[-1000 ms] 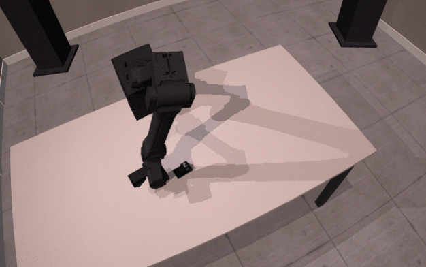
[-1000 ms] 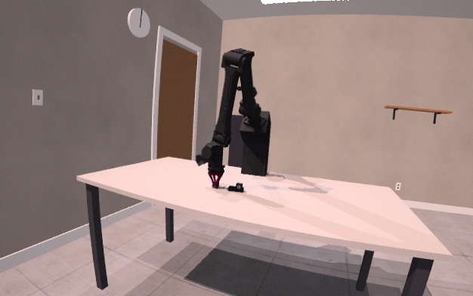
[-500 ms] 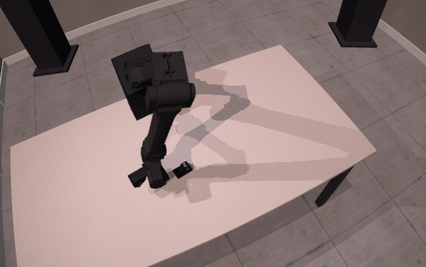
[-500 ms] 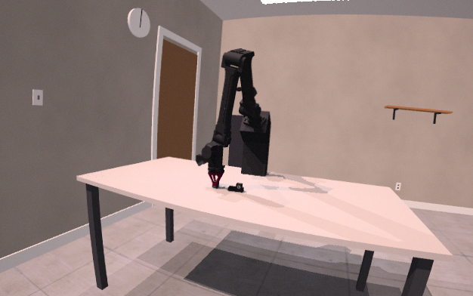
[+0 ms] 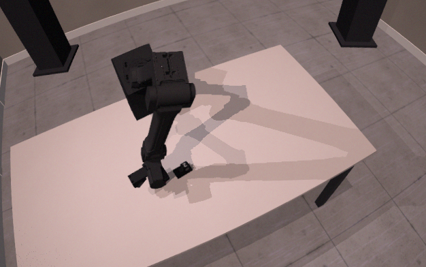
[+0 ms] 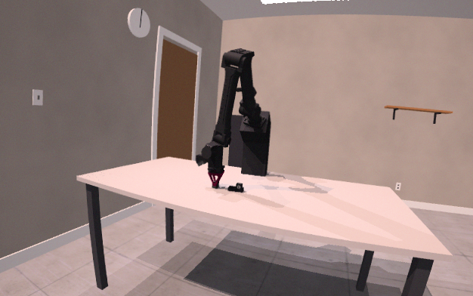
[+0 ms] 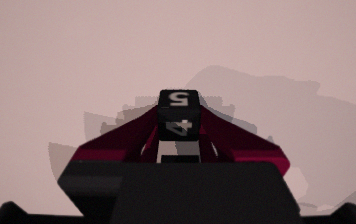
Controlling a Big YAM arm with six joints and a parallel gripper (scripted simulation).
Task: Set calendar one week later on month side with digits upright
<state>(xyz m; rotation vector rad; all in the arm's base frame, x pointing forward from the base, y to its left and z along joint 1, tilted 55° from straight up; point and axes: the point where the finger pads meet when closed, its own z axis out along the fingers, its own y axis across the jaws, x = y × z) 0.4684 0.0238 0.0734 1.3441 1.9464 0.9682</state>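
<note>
My hand is right at the black calendar block. The rest, counted from my hand: black tray (90 mm to the left, 60 mm behind, 10 mm below).
</note>
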